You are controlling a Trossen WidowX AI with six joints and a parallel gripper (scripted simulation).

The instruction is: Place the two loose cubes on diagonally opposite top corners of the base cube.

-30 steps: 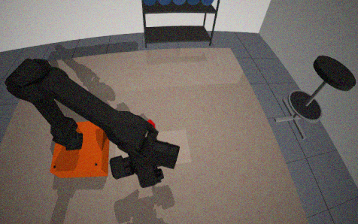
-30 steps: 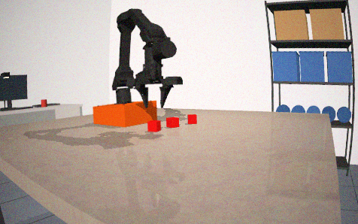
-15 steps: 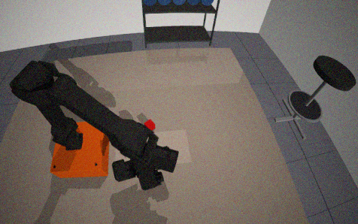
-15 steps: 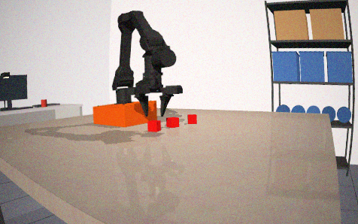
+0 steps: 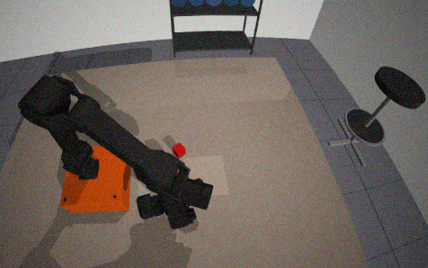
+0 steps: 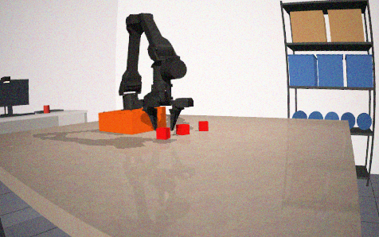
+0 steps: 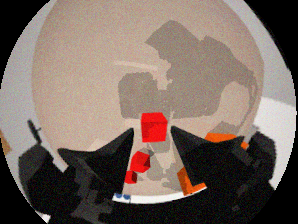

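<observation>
The red base cube is 3 cm ahead of my gripper tip, 21 cm to the left of it and 1 cm below it.
</observation>
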